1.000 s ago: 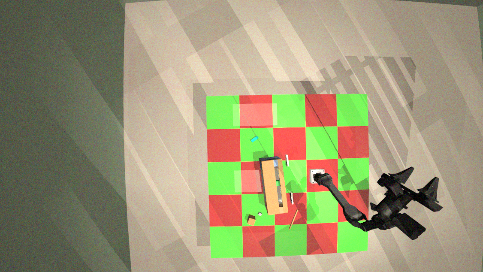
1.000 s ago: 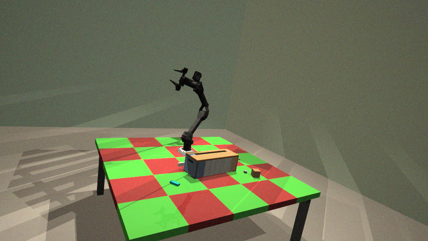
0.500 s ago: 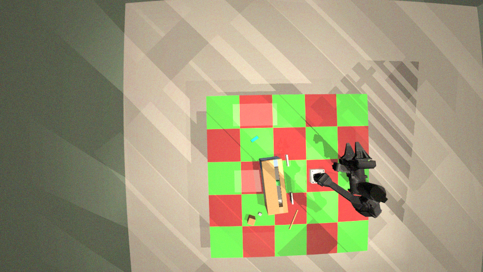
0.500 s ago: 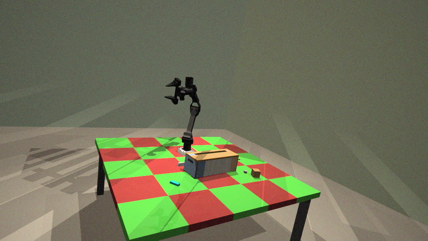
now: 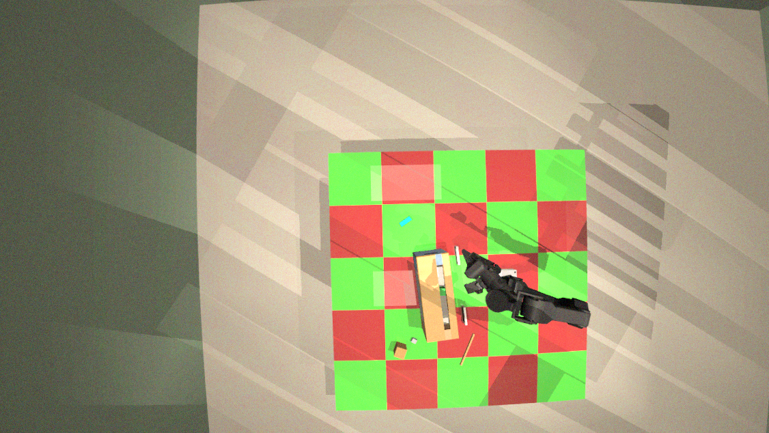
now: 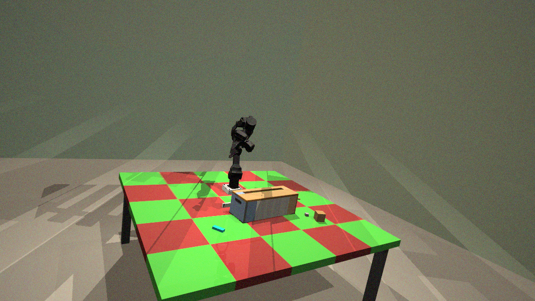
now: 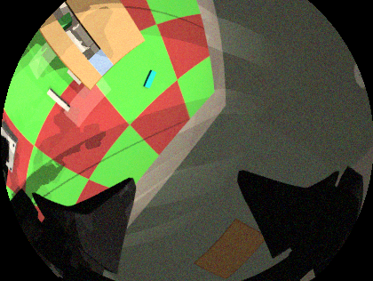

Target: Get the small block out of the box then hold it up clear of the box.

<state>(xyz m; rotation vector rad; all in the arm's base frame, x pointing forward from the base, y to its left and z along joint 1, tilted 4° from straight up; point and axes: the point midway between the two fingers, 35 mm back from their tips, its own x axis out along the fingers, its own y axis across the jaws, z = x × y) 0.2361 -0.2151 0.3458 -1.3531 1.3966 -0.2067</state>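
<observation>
My gripper tip is now 25 cm above the green block, 21 cm to the right of it and 7 cm short of it. The rest, counted from my gripper tip: thin yellow stick 56 cm to the left, 33 cm below, 1 cm behind; then tiny grey cube 45 cm to the left, 33 cm below, 24 cm ahead; then brown cube 48 cm to the left, 32 cm ahead, 31 cm below.
</observation>
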